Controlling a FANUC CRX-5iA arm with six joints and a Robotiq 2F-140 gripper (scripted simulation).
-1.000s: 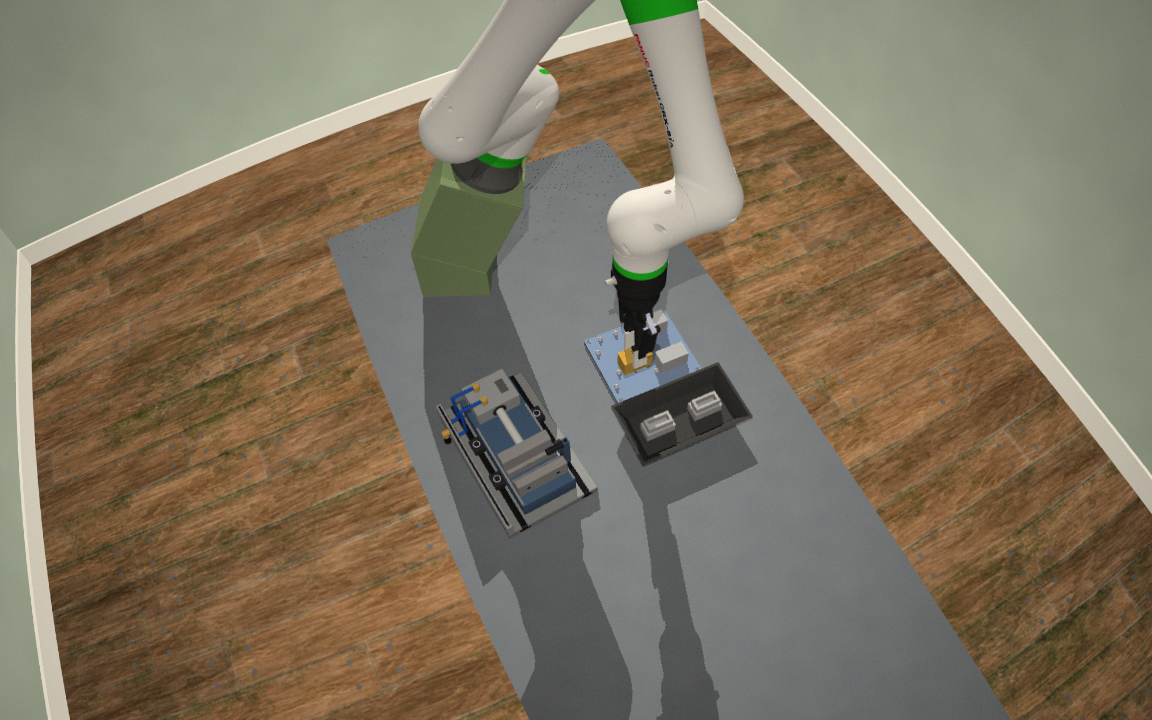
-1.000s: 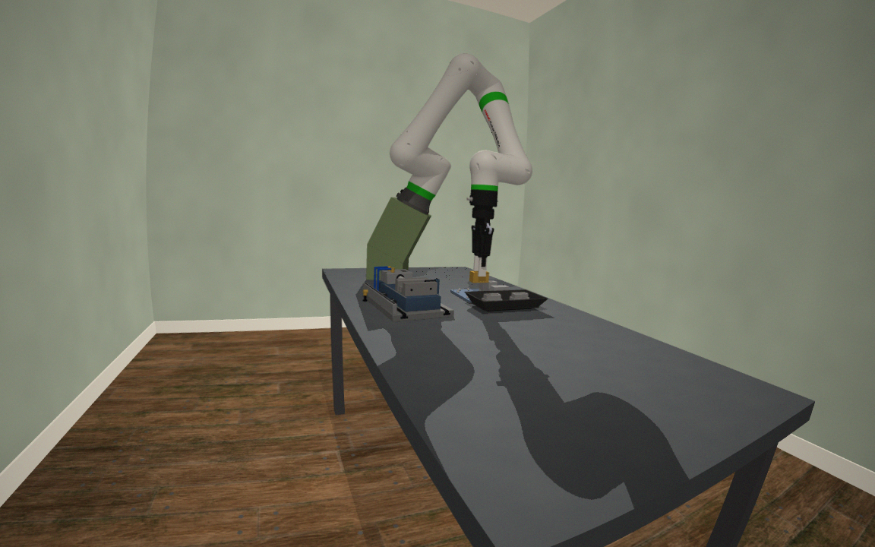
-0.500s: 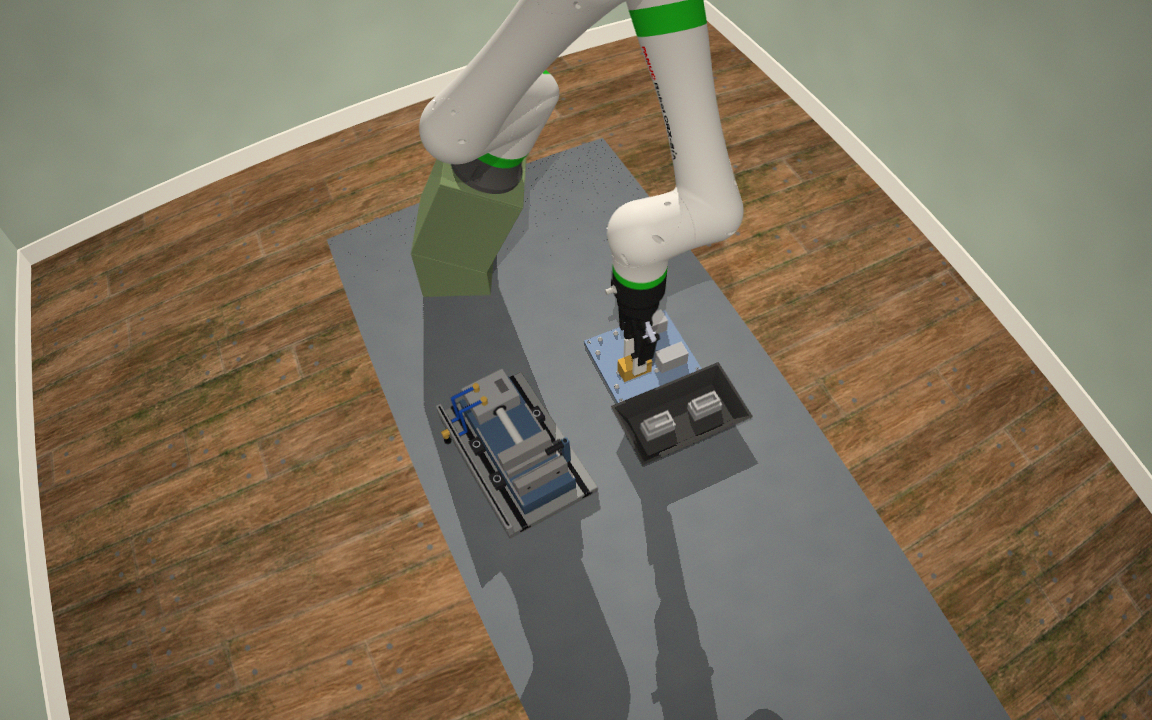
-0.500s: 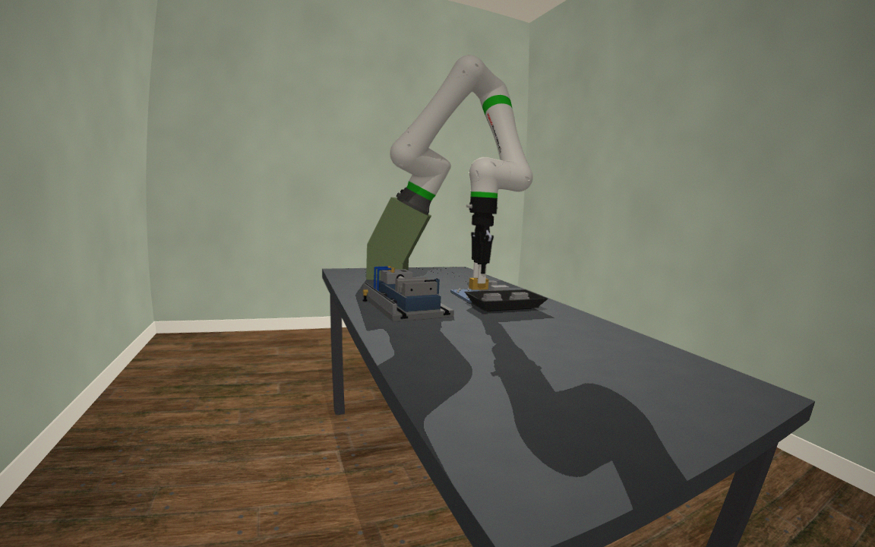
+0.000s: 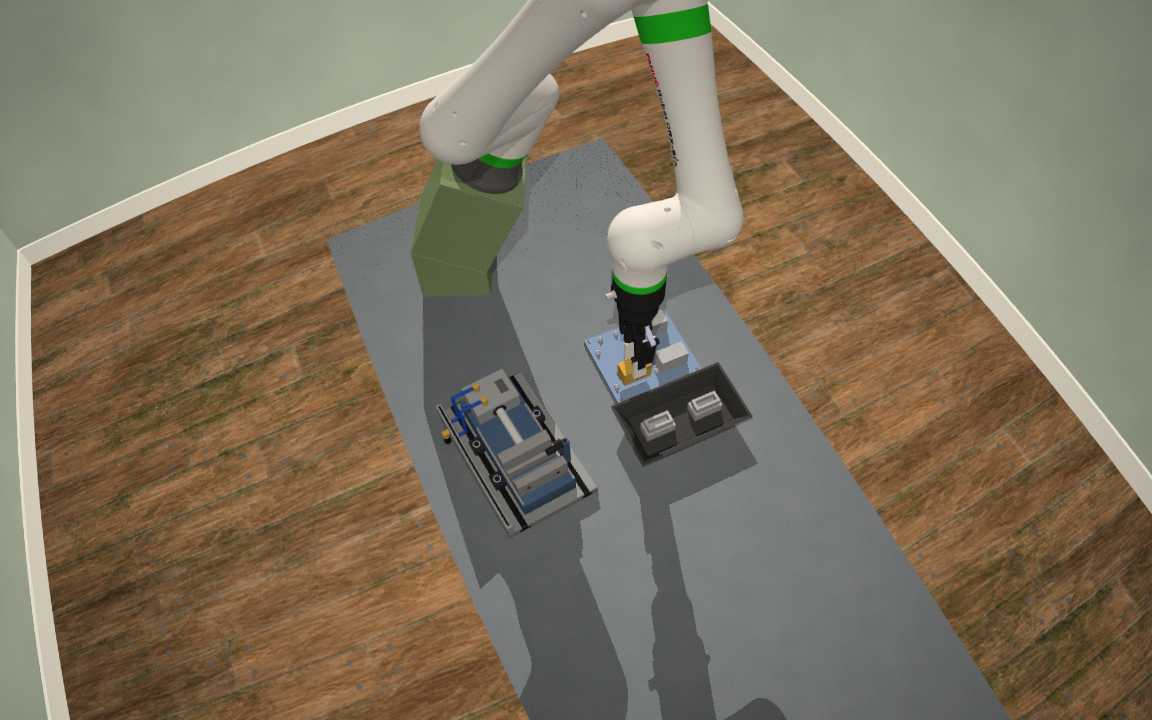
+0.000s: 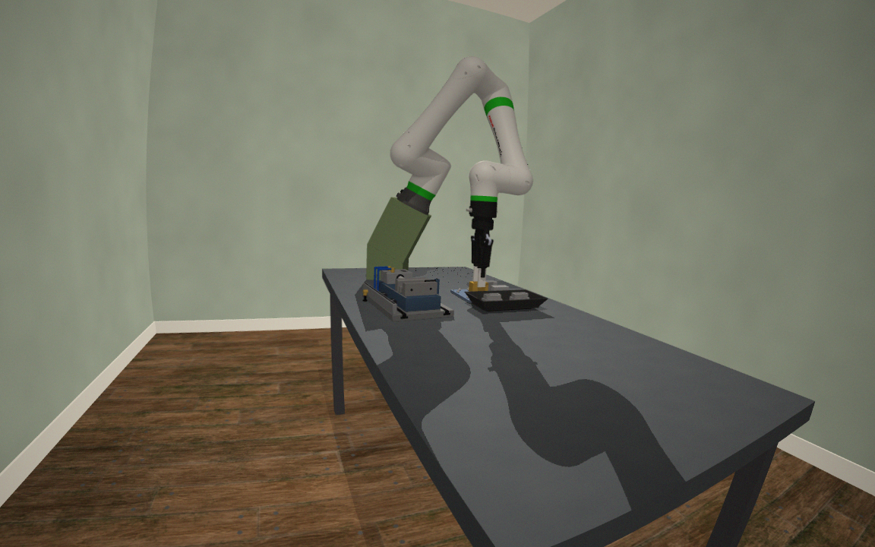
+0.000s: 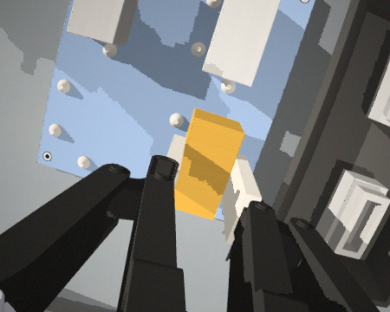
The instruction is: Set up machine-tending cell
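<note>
My hand is 40 mm above the brass blank. Also, from my hand: infeed plate (80 mm below, 40 mm to the left, 40 mm behind); work stop rod (220 mm to the right, 120 mm ahead, 10 mm above); piston rod (280 mm to the right, 40 mm ahead).
</note>
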